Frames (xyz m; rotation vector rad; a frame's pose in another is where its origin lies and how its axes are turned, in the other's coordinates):
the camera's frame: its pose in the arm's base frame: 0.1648 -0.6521 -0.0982 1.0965 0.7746 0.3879
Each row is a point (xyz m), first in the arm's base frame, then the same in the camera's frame.
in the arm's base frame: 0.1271 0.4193 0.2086
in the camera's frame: 0.5406 0.7302 -0.6466
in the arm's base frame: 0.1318 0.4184 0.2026
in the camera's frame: 0.5455 0.7248 -0.6440
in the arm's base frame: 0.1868 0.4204 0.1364
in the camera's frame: 0.6084 0.6708 -0.6210
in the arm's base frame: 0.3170 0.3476 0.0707
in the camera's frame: 0.6752 0.5918 -0.4949
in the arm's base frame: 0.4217 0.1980 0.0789
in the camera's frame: 0.6488 0.5444 -0.3204
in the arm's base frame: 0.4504 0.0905 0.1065
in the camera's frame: 0.5902 0.5259 -0.2236
